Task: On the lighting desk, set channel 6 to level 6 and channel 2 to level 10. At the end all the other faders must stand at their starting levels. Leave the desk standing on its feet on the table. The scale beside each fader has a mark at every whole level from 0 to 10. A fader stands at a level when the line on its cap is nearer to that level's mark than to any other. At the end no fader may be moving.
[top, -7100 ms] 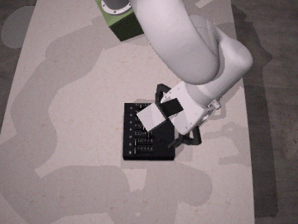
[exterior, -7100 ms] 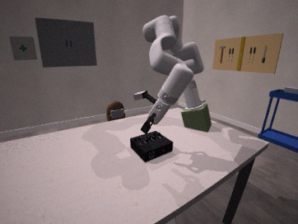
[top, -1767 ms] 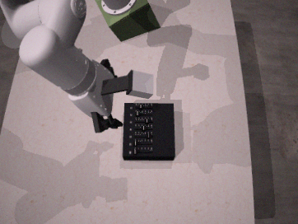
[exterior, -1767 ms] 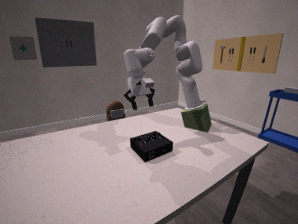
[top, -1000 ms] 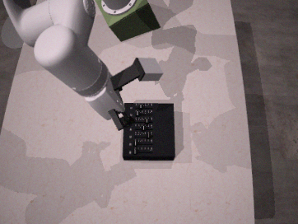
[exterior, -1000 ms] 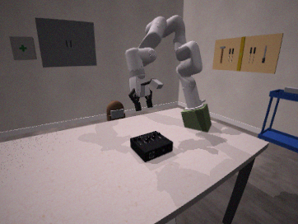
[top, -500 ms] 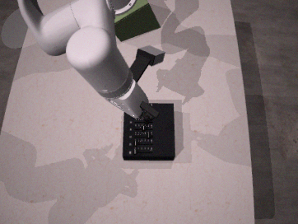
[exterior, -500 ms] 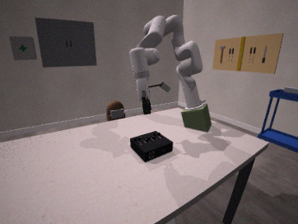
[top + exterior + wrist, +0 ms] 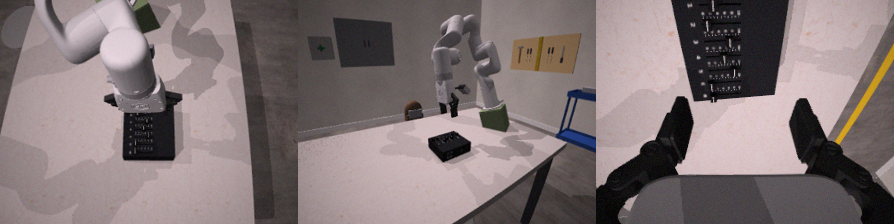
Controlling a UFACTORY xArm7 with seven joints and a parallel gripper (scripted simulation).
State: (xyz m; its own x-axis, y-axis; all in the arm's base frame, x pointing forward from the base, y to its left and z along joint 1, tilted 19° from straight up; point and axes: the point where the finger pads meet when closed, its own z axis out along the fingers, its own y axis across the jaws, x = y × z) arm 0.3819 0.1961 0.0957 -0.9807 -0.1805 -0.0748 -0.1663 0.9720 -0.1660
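My gripper is now 13 cm above the channel 2 fader cap, 4 cm past it and 3 cm to the left of it. Also, from my hand: channel 5 fader cap: 13 cm below, 2 cm ahead, 1 cm to the left; then channel 3 fader cap: 13 cm below, 2 cm behind; then channel 4 fader cap: 13 cm below, 1 cm to the right.
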